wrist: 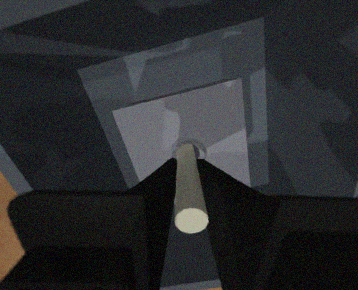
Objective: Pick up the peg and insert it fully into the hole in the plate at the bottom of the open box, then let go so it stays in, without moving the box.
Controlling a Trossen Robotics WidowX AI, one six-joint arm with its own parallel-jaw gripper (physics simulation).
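Places are measured from the arm's base along level axes (x left, y back, z up), in millimetres.
Pixels of known places: gripper, fingertip midpoint: [186,164].
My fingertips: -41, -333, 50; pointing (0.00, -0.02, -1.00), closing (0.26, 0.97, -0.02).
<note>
Ahead of a thing's pixels: the offset from my fingertips to its top centre, as dx, dy, dz. "spot": to the spot under its first point. Level surfaces: height alone.
My gripper [186,164] is shut on the pale, round peg @[+0, +0, +47] [188,185], with one dark fingertip on each side of it. The peg's near end faces the camera, and its far end points down at the plate. The light grey plate @[-1, +2, -11] [145,135] lies at the bottom of the open box @[-1, +2, +26] [60,145]. The ringed hole @[spot: -4, +14, -12] [202,148] in the plate shows around the peg's far end, with a dark sliver of it to the right. The peg covers most of the hole, and I cannot tell whether its tip is inside it.
The dark grey box walls surround the plate and the fingers. The box's rim @[spot: -31, -84, +25] [16,167] shows at the left edge, with the orange-brown table @[dz -72] [7,220] outside it. Shadows and lighter patches lie across the plate and walls.
</note>
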